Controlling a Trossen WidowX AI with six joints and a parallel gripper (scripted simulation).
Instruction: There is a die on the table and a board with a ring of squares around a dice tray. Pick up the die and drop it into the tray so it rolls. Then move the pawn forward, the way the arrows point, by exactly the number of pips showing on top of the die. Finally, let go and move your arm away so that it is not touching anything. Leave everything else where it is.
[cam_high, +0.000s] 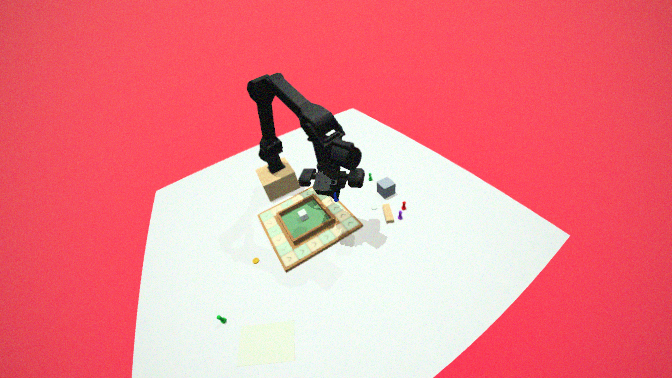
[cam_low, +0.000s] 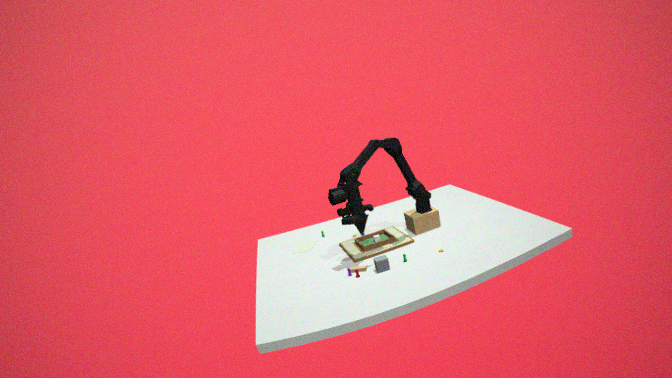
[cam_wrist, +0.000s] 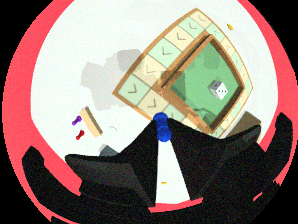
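The white die lies 100 mm to the right of my gripper tip, 80 mm below it and 80 mm behind it. From my gripper tip the other things lie so: tan block (140 mm to the left, 100 mm below, 80 mm ahead); blue pawn (10 mm above); green dice tray (100 mm to the right, 100 mm below, 70 mm behind).
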